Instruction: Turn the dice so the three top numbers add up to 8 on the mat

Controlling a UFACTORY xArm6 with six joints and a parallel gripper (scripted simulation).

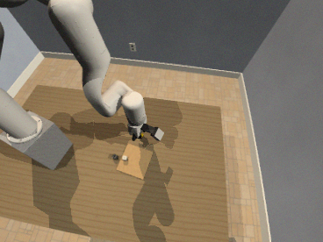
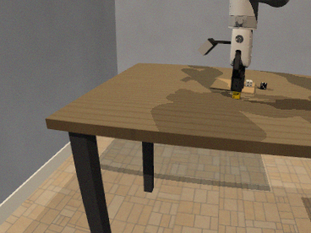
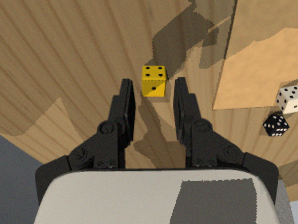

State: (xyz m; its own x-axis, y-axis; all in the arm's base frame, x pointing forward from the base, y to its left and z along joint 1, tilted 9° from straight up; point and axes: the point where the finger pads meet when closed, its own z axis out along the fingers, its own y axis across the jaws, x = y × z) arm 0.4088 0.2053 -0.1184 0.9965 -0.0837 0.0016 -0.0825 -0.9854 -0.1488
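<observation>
The yellow die is 3 cm below my hand. Round my hand: black die 15 cm to the right, 8 cm behind, 3 cm below; then tan mat 13 cm to the right, 4 cm below, 2 cm ahead; then white die 14 cm to the right, 3 cm below, 3 cm behind.
</observation>
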